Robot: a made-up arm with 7 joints.
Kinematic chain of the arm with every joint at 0, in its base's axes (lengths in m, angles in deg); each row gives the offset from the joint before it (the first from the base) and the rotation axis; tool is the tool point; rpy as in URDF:
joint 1: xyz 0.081 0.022 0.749 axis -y
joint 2: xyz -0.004 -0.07 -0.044 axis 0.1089 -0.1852 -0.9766
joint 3: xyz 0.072 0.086 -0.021 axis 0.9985 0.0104 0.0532
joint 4: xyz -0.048 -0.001 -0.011 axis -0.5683 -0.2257 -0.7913
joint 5: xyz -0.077 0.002 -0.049 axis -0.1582 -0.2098 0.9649
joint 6: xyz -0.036 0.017 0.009 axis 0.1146 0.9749 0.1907
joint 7: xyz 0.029 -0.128 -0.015 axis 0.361 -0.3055 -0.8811
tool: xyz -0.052 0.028 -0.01 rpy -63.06 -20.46 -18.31
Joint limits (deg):
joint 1: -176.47..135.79
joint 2: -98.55..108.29
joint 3: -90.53..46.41
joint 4: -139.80..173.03
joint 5: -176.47..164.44
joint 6: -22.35..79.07
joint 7: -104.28..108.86
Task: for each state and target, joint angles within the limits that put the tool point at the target. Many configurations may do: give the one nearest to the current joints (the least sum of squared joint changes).
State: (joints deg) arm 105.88 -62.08 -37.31 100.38 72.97 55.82 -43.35
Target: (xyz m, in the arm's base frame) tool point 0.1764 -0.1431 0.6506
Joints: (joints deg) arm 107.48 -81.57 -38.08 108.75 44.55 51.21 -39.17
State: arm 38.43 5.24 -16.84 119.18 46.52 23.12 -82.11
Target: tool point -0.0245 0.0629 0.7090
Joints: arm -3.05 -3.53 -11.27 114.71 49.53 18.50 -88.06
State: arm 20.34 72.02 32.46 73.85 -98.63 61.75 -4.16
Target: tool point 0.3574 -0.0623 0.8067
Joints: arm 27.22 90.02 29.44 88.00 -98.52 59.72 -16.96
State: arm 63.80 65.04 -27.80 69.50 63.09 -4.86 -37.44
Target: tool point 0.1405 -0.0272 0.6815
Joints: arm 64.21 53.86 -2.26 35.52 62.26 -11.17 -34.40
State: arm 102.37 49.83 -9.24 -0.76 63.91 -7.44 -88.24
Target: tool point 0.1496 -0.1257 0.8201
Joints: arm 108.52 60.02 -3.07 -24.82 65.43 -9.24 -89.77
